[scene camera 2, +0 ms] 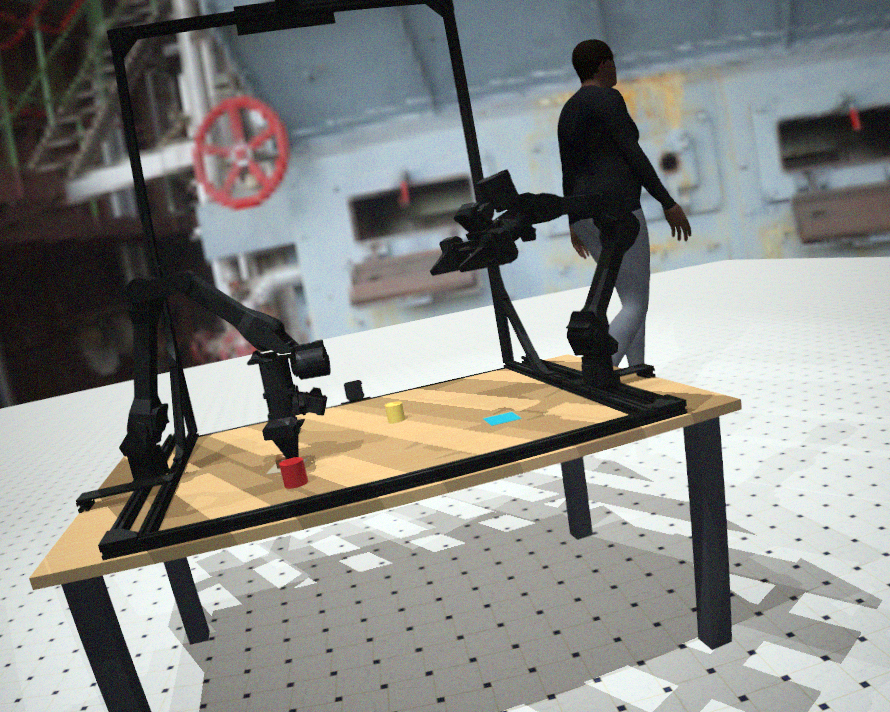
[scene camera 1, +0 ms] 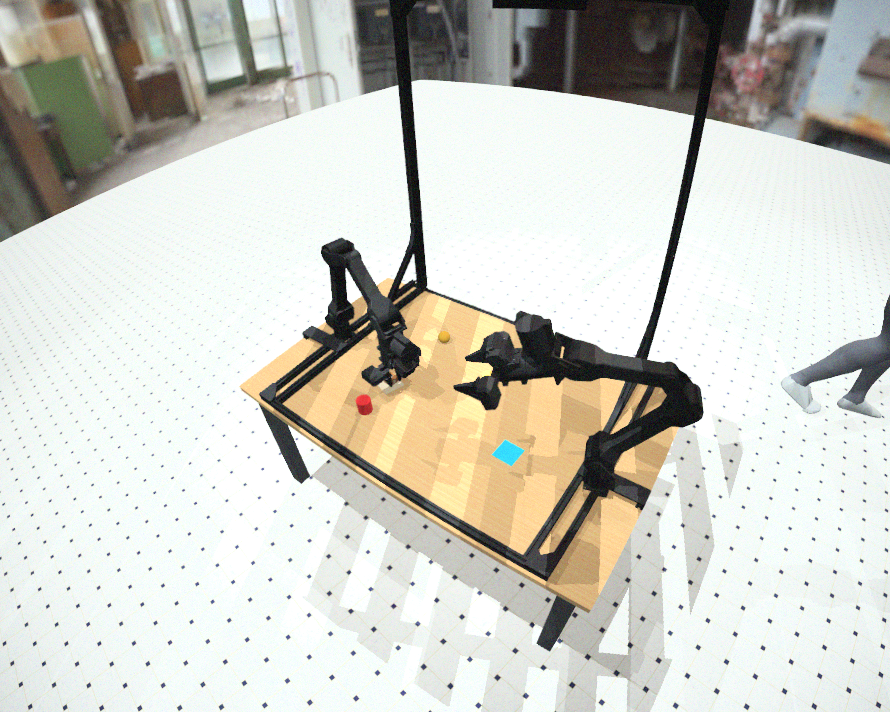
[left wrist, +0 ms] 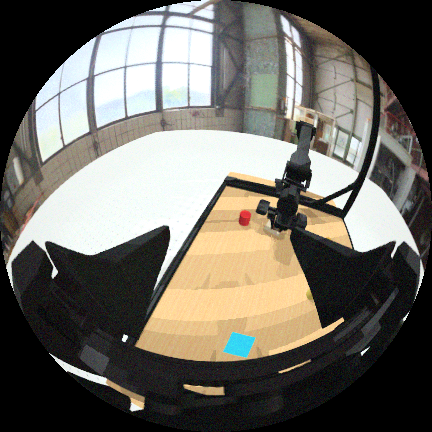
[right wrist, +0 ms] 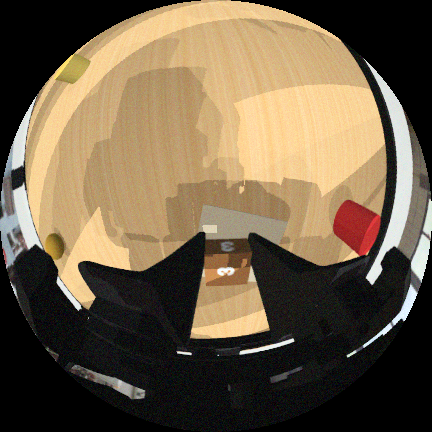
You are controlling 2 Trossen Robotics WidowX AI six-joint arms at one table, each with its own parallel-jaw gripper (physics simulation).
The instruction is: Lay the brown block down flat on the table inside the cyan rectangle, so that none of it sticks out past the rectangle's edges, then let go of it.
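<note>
The brown block, marked with a white 3, is between the fingers of my right gripper in the right wrist view, at a pale square sheet. My right gripper is shut on it, low over the table at the left of scene camera 1; the fingers mostly hide the block in the scene views. Whether it touches the sheet is unclear. The cyan rectangle lies flat with nothing on it. My left gripper is open and empty, high above the table.
A red cylinder stands close to my right gripper. A yellow cylinder stands mid-table. An orange ball lies farther back. The pale sheet is under the right gripper. Black rails edge the table.
</note>
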